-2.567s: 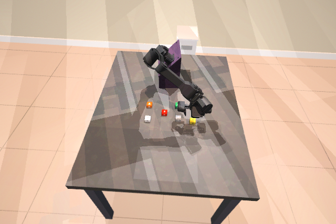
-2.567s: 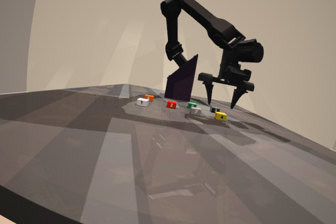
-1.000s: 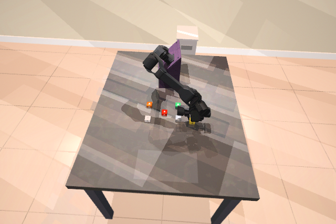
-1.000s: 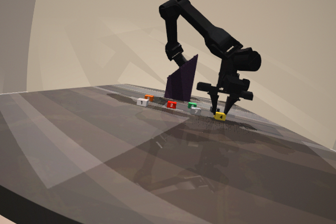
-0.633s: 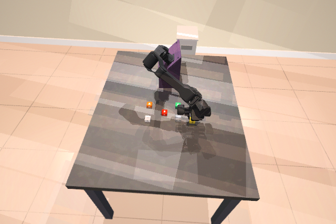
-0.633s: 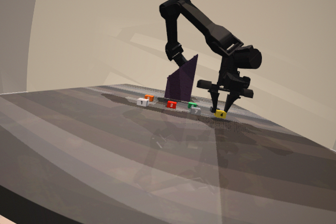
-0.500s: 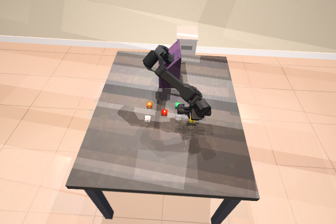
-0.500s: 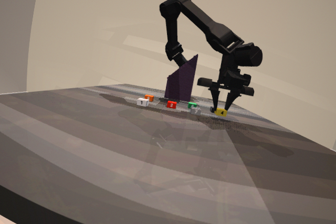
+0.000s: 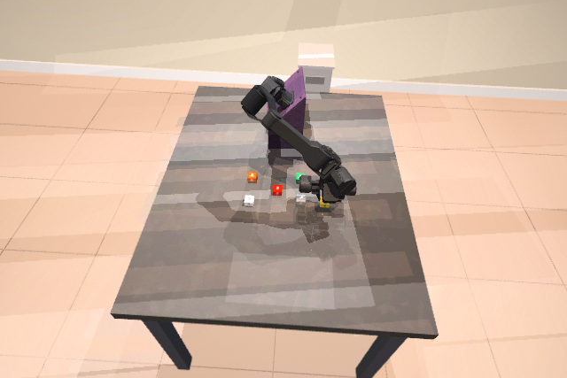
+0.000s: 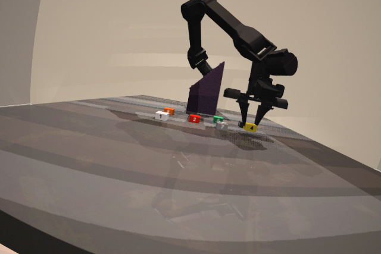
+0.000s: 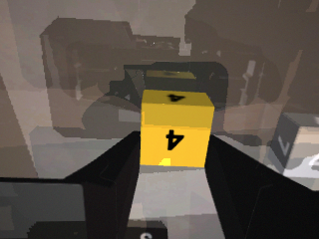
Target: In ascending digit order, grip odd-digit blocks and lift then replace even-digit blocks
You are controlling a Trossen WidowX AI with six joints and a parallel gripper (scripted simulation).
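The green block lies 110 mm behind my gripper tip, 80 mm to the right of it and 10 mm below it. The rest, counted from my gripper tip: yellow block marked 4: 10 mm ahead; grey block marked 7: 10 mm behind, 80 mm to the right, 10 mm below; black block: 110 mm behind, 10 mm to the left, 10 mm below.
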